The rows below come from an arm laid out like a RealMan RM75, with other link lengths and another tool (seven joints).
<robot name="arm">
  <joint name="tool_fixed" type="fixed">
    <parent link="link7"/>
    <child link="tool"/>
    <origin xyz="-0.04 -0.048 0.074" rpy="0 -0.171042 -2.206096"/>
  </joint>
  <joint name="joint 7" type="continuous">
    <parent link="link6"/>
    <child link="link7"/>
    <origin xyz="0 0 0.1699" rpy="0 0 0"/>
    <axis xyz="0 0 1"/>
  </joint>
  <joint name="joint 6" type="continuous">
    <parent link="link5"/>
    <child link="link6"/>
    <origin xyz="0 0 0" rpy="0 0 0"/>
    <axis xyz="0 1 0"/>
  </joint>
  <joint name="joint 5" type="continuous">
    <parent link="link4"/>
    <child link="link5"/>
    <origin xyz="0 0 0.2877" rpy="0 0 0"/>
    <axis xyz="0 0 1"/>
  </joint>
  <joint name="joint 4" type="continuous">
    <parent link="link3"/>
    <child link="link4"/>
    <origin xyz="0 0 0" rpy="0 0 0"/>
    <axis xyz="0 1 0"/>
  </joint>
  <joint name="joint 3" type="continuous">
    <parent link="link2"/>
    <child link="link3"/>
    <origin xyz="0 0 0.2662" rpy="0 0 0"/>
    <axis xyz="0 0 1"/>
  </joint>
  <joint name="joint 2" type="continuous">
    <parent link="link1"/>
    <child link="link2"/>
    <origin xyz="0 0 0" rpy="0 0 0"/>
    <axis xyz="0 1 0"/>
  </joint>
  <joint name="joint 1" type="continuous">
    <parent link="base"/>
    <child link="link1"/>
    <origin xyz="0 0 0.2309" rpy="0 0 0"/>
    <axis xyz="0 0 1"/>
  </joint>
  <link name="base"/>
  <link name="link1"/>
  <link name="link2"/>
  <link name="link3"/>
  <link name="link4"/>
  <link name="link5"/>
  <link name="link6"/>
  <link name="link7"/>
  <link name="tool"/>
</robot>
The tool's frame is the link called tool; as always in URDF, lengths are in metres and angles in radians. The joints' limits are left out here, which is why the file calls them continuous.
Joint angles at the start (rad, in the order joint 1, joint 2, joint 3, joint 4, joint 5, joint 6, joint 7): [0.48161 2.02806 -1.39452 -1.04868 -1.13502 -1.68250 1.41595]
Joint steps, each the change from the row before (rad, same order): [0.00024 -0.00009 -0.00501 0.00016 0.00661 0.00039 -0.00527]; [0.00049 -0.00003 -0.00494 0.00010 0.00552 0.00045 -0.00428]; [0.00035 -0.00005 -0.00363 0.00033 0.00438 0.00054 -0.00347]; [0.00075 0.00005 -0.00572 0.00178 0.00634 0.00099 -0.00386]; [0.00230 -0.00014 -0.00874 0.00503 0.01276 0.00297 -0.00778]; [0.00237 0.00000 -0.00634 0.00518 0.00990 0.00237 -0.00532]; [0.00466 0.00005 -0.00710 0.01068 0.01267 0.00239 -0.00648]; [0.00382 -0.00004 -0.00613 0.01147 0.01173 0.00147 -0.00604]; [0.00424 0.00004 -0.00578 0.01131 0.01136 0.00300 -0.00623]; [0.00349 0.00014 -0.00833 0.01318 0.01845 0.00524 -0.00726]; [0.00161 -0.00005 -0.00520 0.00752 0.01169 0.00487 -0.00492]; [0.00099 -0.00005 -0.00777 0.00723 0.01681 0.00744 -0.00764]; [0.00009 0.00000 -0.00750 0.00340 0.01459 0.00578 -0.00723]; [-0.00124 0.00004 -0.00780 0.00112 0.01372 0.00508 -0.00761]
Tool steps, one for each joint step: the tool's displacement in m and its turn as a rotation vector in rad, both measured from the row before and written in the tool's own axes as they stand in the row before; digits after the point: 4 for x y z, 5 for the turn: [0.0001 -0.0011 0.0011 0.00478 0.00044 -0.00480]; [0.0000 -0.0009 0.0012 0.00430 -0.00037 -0.00378]; [0.0000 -0.0006 0.0008 0.00312 0.00022 -0.00289]; [-0.0001 -0.0004 0.0013 0.00478 0.00046 -0.00175]; [0.0005 -0.0006 0.0016 0.00787 0.00399 -0.00360]; [0.0005 -0.0001 0.0011 0.00610 0.00372 -0.00136]; [0.0006 0.0007 0.0010 0.00798 0.00572 0.00086]; [0.0002 0.0010 0.0004 0.00708 0.00616 0.00231]; [0.0006 0.0012 0.0004 0.00561 0.00696 0.00191]; [0.0011 0.0013 -0.0001 0.00825 0.01289 0.00307]; [0.0009 0.0010 -0.0003 0.00358 0.00935 0.00148]; [0.0015 0.0007 -0.0003 0.00474 0.01305 -0.00051]; [0.0011 -0.0002 0.0002 0.00486 0.00971 -0.00274]; [0.0008 -0.0006 0.0003 0.00475 0.00845 -0.00402]
